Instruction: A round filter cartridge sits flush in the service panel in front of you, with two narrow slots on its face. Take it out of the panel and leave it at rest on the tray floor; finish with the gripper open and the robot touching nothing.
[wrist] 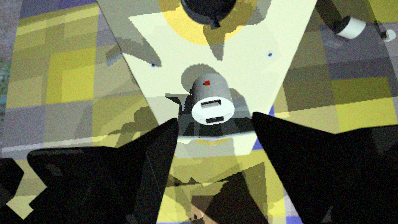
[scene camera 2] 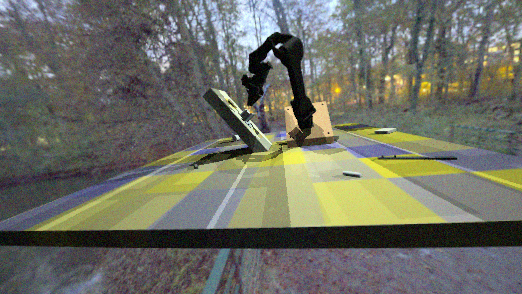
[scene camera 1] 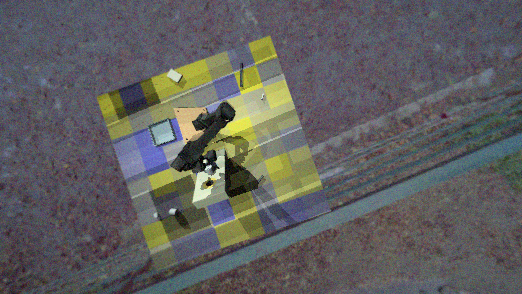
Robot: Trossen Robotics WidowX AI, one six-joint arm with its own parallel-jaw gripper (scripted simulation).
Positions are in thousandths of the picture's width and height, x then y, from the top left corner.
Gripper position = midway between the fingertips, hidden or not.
My gripper (wrist: 539, 538) is open, holding nothing. Also in view: a round filter cartridge (wrist: 534, 467) and a cream service panel (scene camera 1: 401, 645).
The cream service panel is seen too in the wrist view (wrist: 418, 239).
